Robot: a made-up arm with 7 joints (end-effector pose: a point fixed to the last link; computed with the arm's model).
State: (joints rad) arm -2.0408 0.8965 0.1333 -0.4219 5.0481 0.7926 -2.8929
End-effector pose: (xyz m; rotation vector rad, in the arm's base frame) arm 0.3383 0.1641 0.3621 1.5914 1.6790 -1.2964
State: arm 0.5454 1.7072 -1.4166 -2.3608 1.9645 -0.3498 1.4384
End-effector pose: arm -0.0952 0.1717 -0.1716 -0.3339 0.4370 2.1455
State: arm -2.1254 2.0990 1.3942 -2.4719 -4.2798 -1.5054 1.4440
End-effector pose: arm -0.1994 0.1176 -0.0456 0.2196 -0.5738 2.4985
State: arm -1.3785 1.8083 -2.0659 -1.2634 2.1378 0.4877 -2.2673
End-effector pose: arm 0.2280 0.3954 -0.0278 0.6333 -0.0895 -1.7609
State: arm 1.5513 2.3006 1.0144 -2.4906 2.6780 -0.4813 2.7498
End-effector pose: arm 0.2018 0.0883 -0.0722 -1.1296 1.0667 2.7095
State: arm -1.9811 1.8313 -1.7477 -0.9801 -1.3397 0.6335 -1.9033
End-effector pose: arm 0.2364 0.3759 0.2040 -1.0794 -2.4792 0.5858
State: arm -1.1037 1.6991 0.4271 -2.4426 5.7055 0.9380 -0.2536
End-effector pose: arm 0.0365 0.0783 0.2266 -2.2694 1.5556 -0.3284
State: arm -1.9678 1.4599 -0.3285 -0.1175 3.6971 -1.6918 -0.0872
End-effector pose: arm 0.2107 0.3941 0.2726 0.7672 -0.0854 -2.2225
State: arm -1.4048 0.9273 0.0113 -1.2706 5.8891 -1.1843 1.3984
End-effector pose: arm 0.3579 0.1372 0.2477 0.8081 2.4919 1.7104
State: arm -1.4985 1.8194 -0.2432 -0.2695 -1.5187 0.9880 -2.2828
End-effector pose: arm 0.0727 0.4641 0.2327 0.2675 2.1775 -0.5266
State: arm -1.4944 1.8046 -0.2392 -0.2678 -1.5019 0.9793 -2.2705
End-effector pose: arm 0.0802 0.4636 0.2312 0.3093 2.1674 -0.5440
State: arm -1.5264 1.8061 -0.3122 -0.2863 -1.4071 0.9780 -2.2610
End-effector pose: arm 0.0835 0.4607 0.2355 0.3806 2.1279 -0.5472
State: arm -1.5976 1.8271 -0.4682 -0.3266 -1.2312 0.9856 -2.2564
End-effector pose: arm 0.0819 0.4560 0.2442 0.4759 2.0588 -0.5432
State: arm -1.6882 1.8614 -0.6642 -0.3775 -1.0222 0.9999 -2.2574
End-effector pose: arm 0.0772 0.4521 0.2512 0.5658 1.9784 -0.5509
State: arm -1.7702 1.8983 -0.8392 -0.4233 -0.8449 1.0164 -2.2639
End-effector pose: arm 0.0713 0.4509 0.2530 0.6200 1.9108 -0.5726
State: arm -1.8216 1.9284 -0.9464 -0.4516 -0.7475 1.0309 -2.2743
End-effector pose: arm 0.0647 0.4521 0.2512 0.6273 1.8762 -0.5893
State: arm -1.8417 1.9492 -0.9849 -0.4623 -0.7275 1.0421 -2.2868
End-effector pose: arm 0.0575 0.4538 0.2492 0.5998 1.8743 -0.5890
